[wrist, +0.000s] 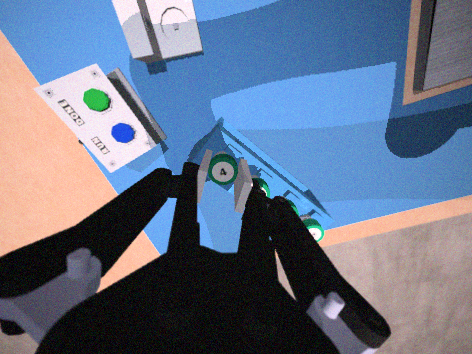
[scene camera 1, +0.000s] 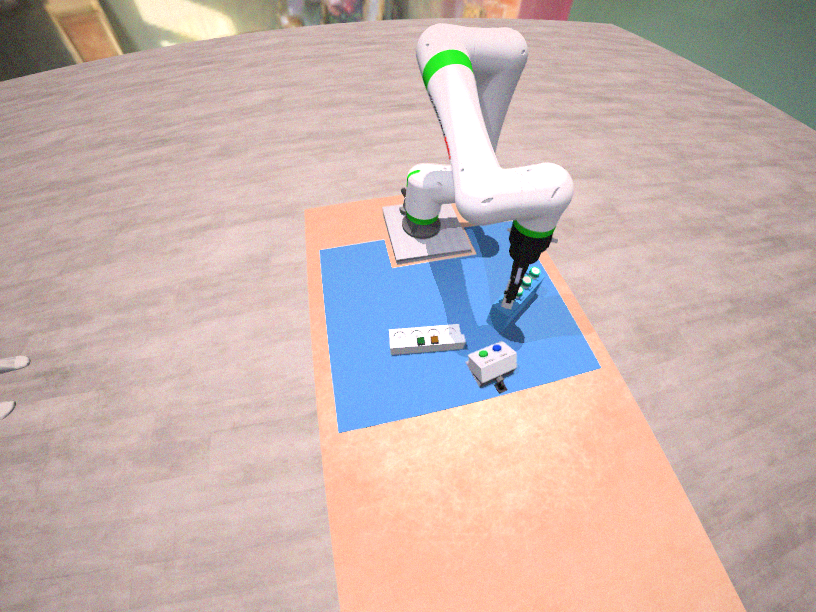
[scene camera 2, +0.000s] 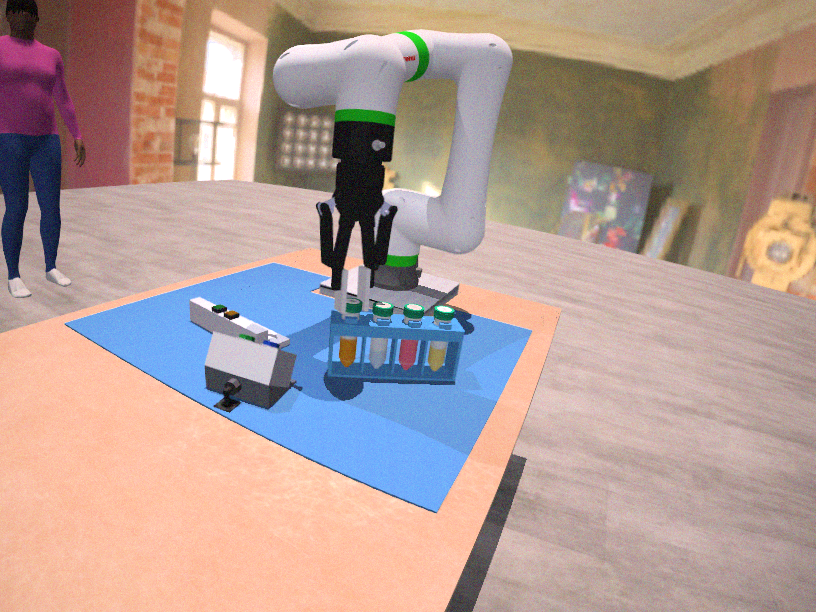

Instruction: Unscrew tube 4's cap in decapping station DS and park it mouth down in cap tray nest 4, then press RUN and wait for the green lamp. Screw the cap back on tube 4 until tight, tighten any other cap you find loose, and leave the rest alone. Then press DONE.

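Seen in the pictures: gripper, fingertip midpoint: point(wrist: 223, 166) point(scene camera 1: 507, 301) point(scene camera 2: 351, 309); arm's base, origin of the base link: point(scene camera 1: 421, 225) point(scene camera 2: 391, 280).
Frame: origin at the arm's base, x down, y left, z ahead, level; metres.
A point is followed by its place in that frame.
Note:
The blue decapping station DS point(scene camera 1: 525, 298) @(x -0.065, y 0.165, z 0.470 m) point(scene camera 2: 395, 377) @(x 0.025, y 0.183, z 0.460 m) point(wrist: 266, 167) @(x -0.067, y 0.125, z 0.424 m) holds a row of tubes with green caps. My gripper point(scene camera 1: 509, 302) @(x -0.081, y 0.096, z 0.471 m) point(scene camera 2: 353, 294) @(x -0.081, y 0.096, z 0.471 m) point(wrist: 223, 166) @(x -0.081, y 0.096, z 0.471 m) points straight down over its near end and is shut on the green cap marked 4 point(scene camera 2: 353, 305) @(x -0.095, y 0.106, z 0.485 m) point(wrist: 223, 171) @(x -0.096, y 0.096, z 0.471 m). That cap sits at the top of the orange-filled tube 4 point(scene camera 2: 347, 350) @(x -0.014, y 0.102, z 0.485 m). I cannot tell whether it is still threaded on. The caps of the other tubes point(scene camera 2: 383, 307) @(x -0.093, y 0.147, z 0.459 m) point(scene camera 2: 413, 310) @(x -0.093, y 0.192, z 0.440 m) point(scene camera 2: 443, 312) @(x -0.093, y 0.237, z 0.416 m) stand on their tubes, partly hidden behind my fingers in the wrist view.
The white cap tray point(scene camera 1: 454, 341) @(x -0.017, y -0.085, z 0.513 m) point(scene camera 2: 200, 307) @(x -0.013, y -0.227, z 0.484 m) point(wrist: 188, 39) @(x 0.017, y -0.053, z 0.457 m), with a green and an orange square on its side, lies left of the station. The white button box point(scene camera 1: 491, 363) @(x -0.055, y -0.029, z 0.624 m) point(scene camera 2: 247, 368) @(x -0.022, y 0.014, z 0.641 m) point(wrist: 57, 91) @(x -0.047, y -0.052, z 0.612 m) carries a green DONE button point(wrist: 96, 100) @(x -0.041, y -0.029, z 0.583 m) and a blue RUN button point(wrist: 122, 133) @(x -0.042, y 0.015, z 0.580 m). A person point(scene camera 2: 26, 131) stands far left.

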